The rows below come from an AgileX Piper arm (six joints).
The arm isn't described. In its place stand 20 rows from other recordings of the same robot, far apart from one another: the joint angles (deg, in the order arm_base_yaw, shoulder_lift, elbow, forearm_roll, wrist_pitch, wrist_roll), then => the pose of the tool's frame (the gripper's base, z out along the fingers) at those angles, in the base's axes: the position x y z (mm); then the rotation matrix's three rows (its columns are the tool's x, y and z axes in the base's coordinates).
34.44 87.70 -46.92 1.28 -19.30 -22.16 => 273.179 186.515 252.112; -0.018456 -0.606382 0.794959; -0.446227 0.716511 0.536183; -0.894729 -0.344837 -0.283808
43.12 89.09 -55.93 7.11 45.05 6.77 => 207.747 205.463 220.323; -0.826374 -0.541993 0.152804; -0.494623 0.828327 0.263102; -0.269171 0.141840 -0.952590
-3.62 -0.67 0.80 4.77 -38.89 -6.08 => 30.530 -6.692 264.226; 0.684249 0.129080 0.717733; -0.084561 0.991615 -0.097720; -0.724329 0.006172 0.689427
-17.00 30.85 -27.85 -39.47 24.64 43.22 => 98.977 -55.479 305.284; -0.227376 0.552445 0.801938; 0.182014 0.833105 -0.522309; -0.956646 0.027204 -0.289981
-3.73 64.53 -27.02 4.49 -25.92 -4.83 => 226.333 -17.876 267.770; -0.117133 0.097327 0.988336; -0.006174 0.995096 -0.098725; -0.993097 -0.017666 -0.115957
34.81 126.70 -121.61 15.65 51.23 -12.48 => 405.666 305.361 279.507; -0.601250 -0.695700 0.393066; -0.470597 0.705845 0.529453; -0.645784 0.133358 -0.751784
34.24 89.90 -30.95 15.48 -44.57 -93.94 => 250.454 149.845 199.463; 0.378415 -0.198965 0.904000; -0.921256 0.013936 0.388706; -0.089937 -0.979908 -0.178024
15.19 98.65 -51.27 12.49 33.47 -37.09 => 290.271 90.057 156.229; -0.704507 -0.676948 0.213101; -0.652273 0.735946 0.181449; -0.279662 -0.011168 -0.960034
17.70 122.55 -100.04 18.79 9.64 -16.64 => 485.747 160.174 245.016; -0.438658 -0.335135 0.833825; -0.105188 0.940629 0.322726; -0.892477 0.053858 -0.447867
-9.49 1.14 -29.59 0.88 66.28 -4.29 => -7.690 2.583 274.441; -0.544000 0.116139 0.831009; 0.021349 0.991970 -0.124658; -0.838814 -0.050073 -0.542111
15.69 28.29 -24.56 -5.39 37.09 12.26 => 91.518 20.353 265.346; -0.587652 -0.145776 0.795874; -0.021535 0.986105 0.164719; -0.808827 0.079658 -0.582626
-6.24 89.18 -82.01 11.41 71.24 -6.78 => 312.020 -16.969 332.872; -0.952404 0.001577 0.304835; 0.051277 0.986566 0.155104; -0.300496 0.163353 -0.939690
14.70 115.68 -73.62 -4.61 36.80 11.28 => 384.070 96.229 139.915; -0.952355 -0.115744 0.282175; -0.113527 0.993239 0.024253; -0.283074 -0.008937 -0.959056
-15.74 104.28 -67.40 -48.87 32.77 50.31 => 355.177 -138.649 205.447; -0.729168 0.558394 0.395615; 0.311157 0.785413 -0.535077; -0.609505 -0.267062 -0.746446
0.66 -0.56 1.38 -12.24 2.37 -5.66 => 56.671 -0.145 201.995; 0.031736 0.007348 0.999469; -0.306831 0.951760 0.002746; -0.951235 -0.306755 0.032460
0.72 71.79 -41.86 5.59 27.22 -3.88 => 240.925 7.083 245.874; -0.789026 -0.024893 0.613855; 0.009164 0.998591 0.052274; -0.614292 0.046871 -0.787686
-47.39 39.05 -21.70 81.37 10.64 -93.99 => 108.014 -92.886 277.134; -0.292801 0.552635 0.780296; -0.002668 0.815586 -0.578629; -0.956170 -0.171505 -0.237330
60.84 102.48 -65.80 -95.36 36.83 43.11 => 236.634 312.638 243.470; 0.222188 -0.445272 0.867390; -0.926824 0.179743 0.329682; -0.302706 -0.877169 -0.372751
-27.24 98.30 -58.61 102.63 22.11 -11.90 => 345.368 -140.209 230.392; 0.154795 0.435003 0.887024; 0.965981 -0.254918 -0.043560; 0.207169 0.863591 -0.459665
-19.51 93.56 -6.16 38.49 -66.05 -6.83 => 152.777 -109.044 128.805; -0.198152 0.825191 0.528958; 0.237590 0.564001 -0.790856; -0.950940 -0.031035 -0.307815
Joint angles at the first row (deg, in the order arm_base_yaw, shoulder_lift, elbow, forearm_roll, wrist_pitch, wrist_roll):
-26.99, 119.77, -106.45, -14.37, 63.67, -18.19
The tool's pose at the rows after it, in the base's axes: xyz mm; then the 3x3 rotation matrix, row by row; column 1 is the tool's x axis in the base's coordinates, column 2 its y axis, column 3 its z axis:
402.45 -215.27 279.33; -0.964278 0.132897 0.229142; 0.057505 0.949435 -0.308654; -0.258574 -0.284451 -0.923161
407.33 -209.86 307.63; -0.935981 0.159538 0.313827; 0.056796 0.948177 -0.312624; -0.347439 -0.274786 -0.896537
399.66 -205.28 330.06; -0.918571 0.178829 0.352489; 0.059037 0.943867 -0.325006; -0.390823 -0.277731 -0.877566
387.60 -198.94 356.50; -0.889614 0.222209 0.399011; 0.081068 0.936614 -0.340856; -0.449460 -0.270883 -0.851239
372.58 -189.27 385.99; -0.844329 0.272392 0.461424; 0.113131 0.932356 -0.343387; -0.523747 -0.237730 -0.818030
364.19 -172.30 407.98; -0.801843 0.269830 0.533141; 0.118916 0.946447 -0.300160; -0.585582 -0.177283 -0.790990
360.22 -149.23 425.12; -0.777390 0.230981 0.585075; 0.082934 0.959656 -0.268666; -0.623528 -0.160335 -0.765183
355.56 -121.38 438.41; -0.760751 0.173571 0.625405; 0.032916 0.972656 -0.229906; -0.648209 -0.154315 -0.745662
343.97 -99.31 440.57; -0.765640 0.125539 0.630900; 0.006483 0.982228 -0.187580; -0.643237 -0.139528 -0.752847
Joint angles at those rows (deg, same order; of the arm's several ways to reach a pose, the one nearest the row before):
-26.13, 119.77, -113.04, -10.93, 68.32, -18.19
-25.59, 119.13, -117.88, -9.02, 68.99, -17.65
-25.55, 116.63, -118.49, -8.67, 69.51, -17.21
-25.55, 113.17, -118.48, -8.30, 69.73, -15.37
-25.55, 109.09, -118.38, -6.78, 69.81, -12.94
-24.67, 105.94, -118.36, -3.07, 69.81, -12.05
-22.12, 103.41, -118.31, -1.74, 69.86, -11.87
-18.59, 100.64, -117.27, -1.13, 69.86, -11.81
-16.01, 96.81, -112.78, -0.38, 69.81, -11.70

